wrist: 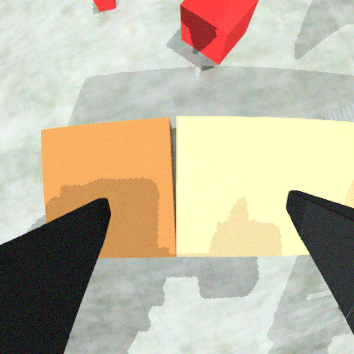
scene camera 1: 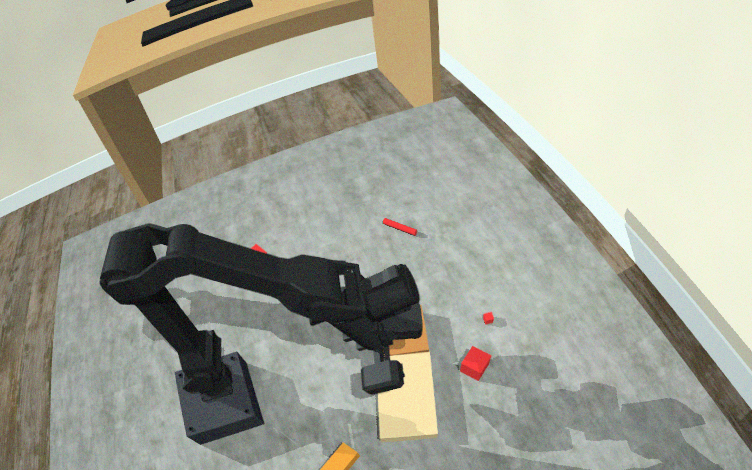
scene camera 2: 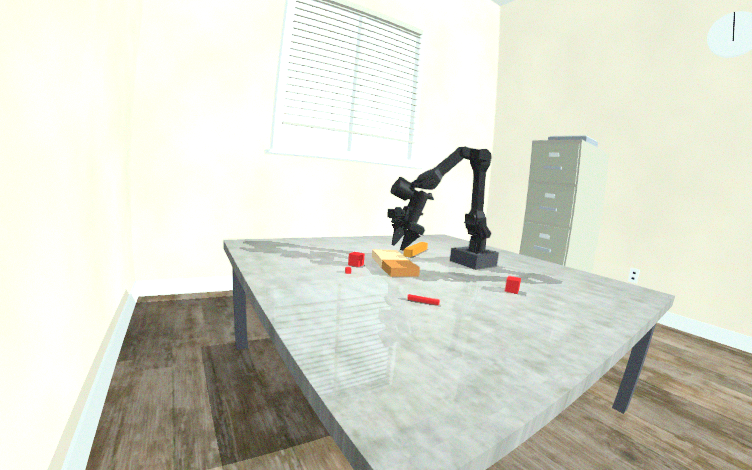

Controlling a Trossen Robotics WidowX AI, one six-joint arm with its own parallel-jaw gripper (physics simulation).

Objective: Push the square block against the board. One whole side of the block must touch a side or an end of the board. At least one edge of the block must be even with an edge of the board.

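Frame: origin at the arm's base, x left, y back, z up, level; millimetres.
Seen in the pictures: gripper, fingertip midpoint: (wrist: pixel 198 202) (scene camera 1: pixel 399 352) (scene camera 2: pixel 396 247); arm's base, origin of the base link: (scene camera 1: pixel 214 382) (scene camera 2: pixel 477 251).
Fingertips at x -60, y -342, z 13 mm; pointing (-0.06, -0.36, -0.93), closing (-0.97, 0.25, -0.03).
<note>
Offsets run from my fingertips to a thing's middle.
The orange square block @(dx +61, dy -20, dz -54 mm) (scene camera 1: pixel 417 344) (scene camera 2: pixel 402 269) (wrist: pixel 105 155) lies flat at one end of the pale yellow board @(dx -65, dy +15, dz -54 mm) (scene camera 1: pixel 409 399) (scene camera 2: pixel 388 255) (wrist: pixel 260 160). In the wrist view a thin dark wedge shows between them, wider at the far corner and closing at the near corner, where they look in contact. Their near edges look nearly even there; the far edges are slightly offset. My gripper (scene camera 2: pixel 399 246) (wrist: pixel 198 202) is open and empty above them, one fingertip over the block and the other over the board. In scene camera 1 the arm hides part of the block and the fingertips.
A red cube @(dx -56, dy -124, dz -49 mm) (scene camera 1: pixel 475 363) (scene camera 2: pixel 356 259) (wrist: pixel 217 25) and a tiny red cube @(dx +27, dy -192, dz -61 mm) (scene camera 1: pixel 488 317) (scene camera 2: pixel 348 270) (wrist: pixel 106 4) lie beyond the pair. An orange bar @(dx -187, dy +228, dz -54 mm) (scene camera 1: pixel 339 457) (scene camera 2: pixel 415 249) lies near the board's other end. A red rod @(dx +317, dy -117, dz -62 mm) (scene camera 1: pixel 399 226) (scene camera 2: pixel 423 299) and another red cube @(dx +346, dy +210, dz -49 mm) (scene camera 1: pixel 257 248) (scene camera 2: pixel 512 285) lie farther off.
</note>
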